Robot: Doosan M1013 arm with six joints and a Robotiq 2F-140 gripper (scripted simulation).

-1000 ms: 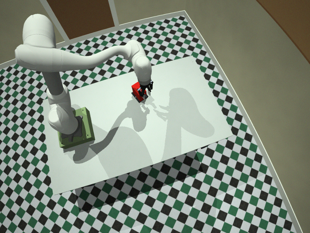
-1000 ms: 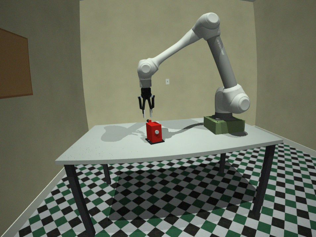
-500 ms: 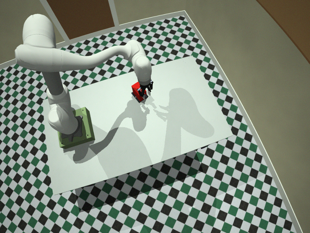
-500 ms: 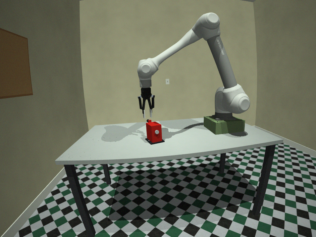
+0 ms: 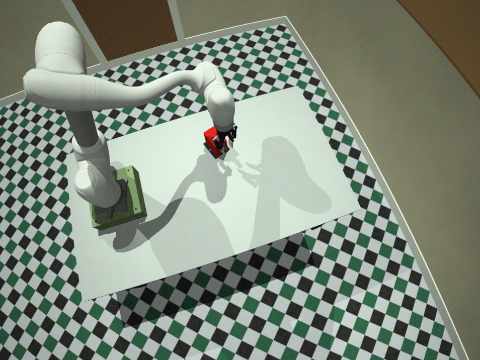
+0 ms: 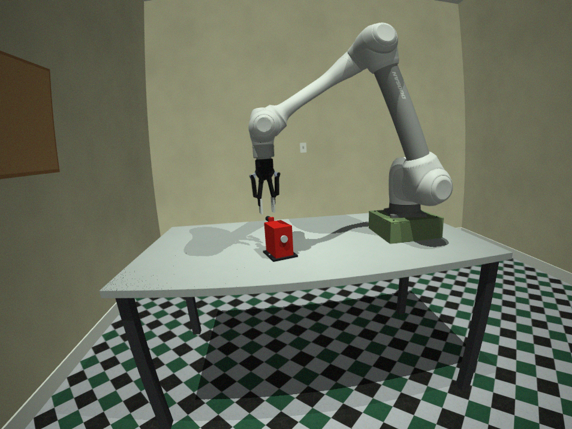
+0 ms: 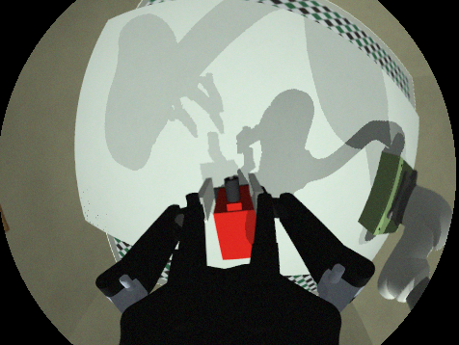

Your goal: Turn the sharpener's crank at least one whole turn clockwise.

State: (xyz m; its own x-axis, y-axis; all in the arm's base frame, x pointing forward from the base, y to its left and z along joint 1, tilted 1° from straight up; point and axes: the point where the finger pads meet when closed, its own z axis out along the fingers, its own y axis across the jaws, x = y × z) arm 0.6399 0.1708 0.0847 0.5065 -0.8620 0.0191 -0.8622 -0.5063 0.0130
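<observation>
My gripper is now 60 mm above the dark crank knob, 10 mm to the right of it and 10 mm past it.
</observation>
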